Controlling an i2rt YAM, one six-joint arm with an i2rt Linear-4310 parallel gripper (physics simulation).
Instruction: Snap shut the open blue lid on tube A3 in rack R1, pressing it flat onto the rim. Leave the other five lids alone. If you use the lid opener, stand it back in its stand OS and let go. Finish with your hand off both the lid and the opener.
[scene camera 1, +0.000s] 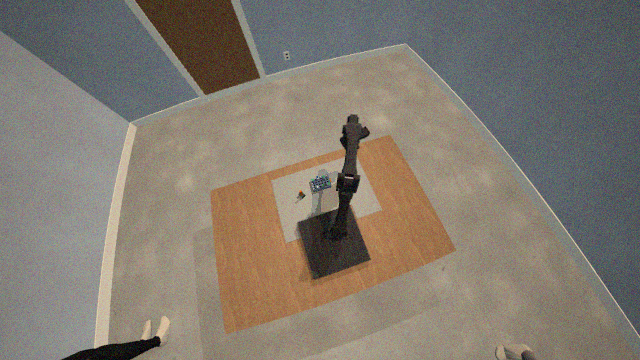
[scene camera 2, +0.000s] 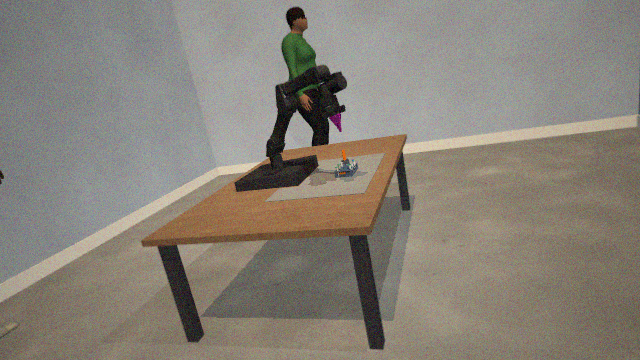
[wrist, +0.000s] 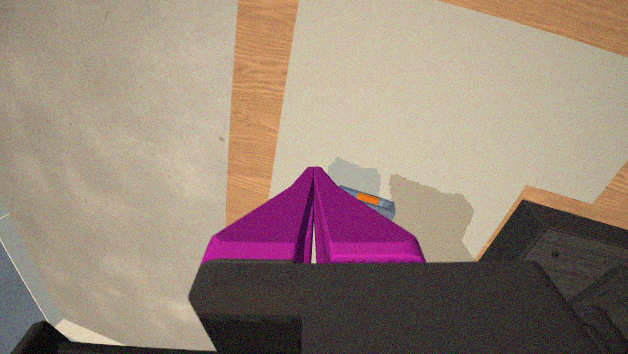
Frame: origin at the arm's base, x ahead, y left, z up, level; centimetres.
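Seen in the pictures: gripper, between the fingertips: (scene camera 2: 340, 131) (wrist: 314, 177); arm's base, origin of its link: (scene camera 1: 338, 233) (scene camera 2: 278, 169) (wrist: 576, 313).
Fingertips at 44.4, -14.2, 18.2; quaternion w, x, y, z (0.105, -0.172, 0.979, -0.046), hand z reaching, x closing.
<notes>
Pixels of each thing's top centre, then the offset from my fingertips to it, as dx, dy, dz. "spot": a spot on its surface instead. Level surfaces: height alone.
- blue rack R1, centre of its top: (scene camera 2: 344, 160) (scene camera 1: 321, 180) -9.2, +18.8, -17.5
- grey mat, height of its surface: dz -23.9
- orange label, a spot on its surface: (wrist: 367, 198) spot: -8.4, +12.3, -21.6
- orange-topped lid opener, centre of its top: (scene camera 2: 343, 149) (scene camera 1: 300, 191) -15.3, +33.0, -15.4
- wooden table, height of its surface: dz -24.2
My gripper (scene camera 2: 340, 131) (wrist: 314, 177) has magenta fingers that are shut and empty, pointing down high above the table; in scene camera 1 the arm hides the fingertips. The blue rack R1 (scene camera 1: 320, 183) (scene camera 2: 346, 171) stands on the grey mat (scene camera 1: 290, 220) (scene camera 2: 350, 187) (wrist: 450, 100) with small tubes and lids, too small to tell which lid is open. In the wrist view the right finger hides most of the rack (wrist: 385, 205); an orange label (wrist: 367, 198) shows on its side. The orange-topped lid opener (scene camera 1: 301, 193) (scene camera 2: 344, 155) stands upright in its small dark stand beside the rack, apart from my gripper.
The black arm base (scene camera 1: 332, 250) (scene camera 2: 275, 175) (wrist: 525, 235) sits at the mat's edge on the wooden table (scene camera 1: 260, 280) (scene camera 2: 280, 215) (wrist: 260, 75). The arm's shadows fall on the mat near the rack. A person in green (scene camera 2: 300, 50) stands beyond the table.
</notes>
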